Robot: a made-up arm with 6 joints.
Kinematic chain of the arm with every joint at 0, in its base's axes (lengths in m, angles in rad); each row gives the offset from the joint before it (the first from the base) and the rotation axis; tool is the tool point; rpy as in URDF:
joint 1: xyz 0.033 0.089 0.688 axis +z
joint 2: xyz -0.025 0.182 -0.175 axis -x
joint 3: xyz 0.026 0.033 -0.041 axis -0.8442 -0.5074 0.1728
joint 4: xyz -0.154 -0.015 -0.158 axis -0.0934 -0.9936 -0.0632
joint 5: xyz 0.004 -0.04 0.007 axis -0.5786 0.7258 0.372
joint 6: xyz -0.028 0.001 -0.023 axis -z
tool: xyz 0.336 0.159 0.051 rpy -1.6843 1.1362 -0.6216
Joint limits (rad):
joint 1: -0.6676..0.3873
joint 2: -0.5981..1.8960
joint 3: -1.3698..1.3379
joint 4: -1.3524..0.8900
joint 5: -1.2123..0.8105
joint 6: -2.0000..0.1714
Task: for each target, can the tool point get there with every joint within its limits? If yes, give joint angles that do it. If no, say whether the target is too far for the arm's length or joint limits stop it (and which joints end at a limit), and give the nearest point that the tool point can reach.
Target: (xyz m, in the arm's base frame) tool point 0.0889 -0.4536 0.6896
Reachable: no: joint limits stop it (at a limit: joint 1, joint 4, joint 6) | nearest point 0.0480 -0.3092 0.6523 | short by 0.155 m
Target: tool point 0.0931 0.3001 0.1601
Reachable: yes | joints -0.1918 1.5607 -0.9778 0.5712 0.4245 -0.5923
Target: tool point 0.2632 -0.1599 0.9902
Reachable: no: joint limits stop it (at a limit: joint 1, joint 3, joint 4, joint 6) | nearest point 0.2105 -0.0603 0.8976 | short by 0.146 m
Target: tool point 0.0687 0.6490 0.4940
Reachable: yes | joints -0.2954 0.6434 -0.9118 -0.6250 0.1544 -1.2267
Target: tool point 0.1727 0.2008 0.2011
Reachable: yes | joints -0.1976 0.7248 0.4190 0.2413 0.3386 -0.2564
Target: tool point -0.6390 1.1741 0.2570
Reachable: no: too far | nearest point -0.3514 0.7096 0.3695 | short by 0.558 m
